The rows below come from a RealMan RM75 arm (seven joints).
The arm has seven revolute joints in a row. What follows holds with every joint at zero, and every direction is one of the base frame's.
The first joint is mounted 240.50 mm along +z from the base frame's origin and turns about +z.
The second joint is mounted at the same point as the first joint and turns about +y.
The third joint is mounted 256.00 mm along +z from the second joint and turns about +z.
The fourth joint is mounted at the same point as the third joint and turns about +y.
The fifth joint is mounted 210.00 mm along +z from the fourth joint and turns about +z.
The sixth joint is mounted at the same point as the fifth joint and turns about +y.
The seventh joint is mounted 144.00 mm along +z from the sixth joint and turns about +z.
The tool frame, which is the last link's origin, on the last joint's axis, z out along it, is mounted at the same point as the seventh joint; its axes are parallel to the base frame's.
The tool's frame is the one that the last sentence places.
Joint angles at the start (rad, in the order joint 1, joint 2, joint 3, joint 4, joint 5, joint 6, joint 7): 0.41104, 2.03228, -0.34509, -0.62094, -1.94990, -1.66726, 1.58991
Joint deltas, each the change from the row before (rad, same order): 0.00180, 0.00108, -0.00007, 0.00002, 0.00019, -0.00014, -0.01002; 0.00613, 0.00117, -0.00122, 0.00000, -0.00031, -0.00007, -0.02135; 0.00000, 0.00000, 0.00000, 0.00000, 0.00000, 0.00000, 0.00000; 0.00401, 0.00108, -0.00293, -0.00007, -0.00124, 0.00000, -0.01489; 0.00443, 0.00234, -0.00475, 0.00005, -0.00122, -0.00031, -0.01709; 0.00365, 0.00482, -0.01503, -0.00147, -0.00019, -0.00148, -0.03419; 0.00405, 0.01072, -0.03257, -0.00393, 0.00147, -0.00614, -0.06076; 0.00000, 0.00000, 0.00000, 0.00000, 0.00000, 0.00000, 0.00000; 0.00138, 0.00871, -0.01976, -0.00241, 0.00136, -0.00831, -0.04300; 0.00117, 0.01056, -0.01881, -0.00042, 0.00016, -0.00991, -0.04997; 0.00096, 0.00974, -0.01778, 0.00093, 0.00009, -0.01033, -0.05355
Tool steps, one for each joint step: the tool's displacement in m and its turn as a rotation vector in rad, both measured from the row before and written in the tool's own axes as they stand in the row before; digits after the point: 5 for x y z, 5 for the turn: -0.00022, 0.00031, 0.00092, -0.00222, -0.00051, -0.01037; -0.00126, 0.00055, 0.00251, -0.00613, 0.00060, -0.02453; 0.00000, 0.00000, 0.00000, 0.00000, 0.00000, 0.00000; -0.00045, 0.00054, 0.00197, -0.00534, 0.00302, -0.01700; -0.00010, 0.00098, 0.00269, -0.00784, 0.00397, -0.01869; 0.00105, 0.00230, 0.00419, -0.01544, 0.01033, -0.03641; 0.00275, 0.00546, 0.00784, -0.03437, 0.01898, -0.06387; 0.00000, 0.00000, 0.00000, 0.00000, 0.00000, 0.00000; 0.00200, 0.00452, 0.00515, -0.02647, 0.00838, -0.04274; 0.00257, 0.00533, 0.00575, -0.02962, 0.00604, -0.04622; 0.00231, 0.00528, 0.00547, -0.02946, 0.00381, -0.04886
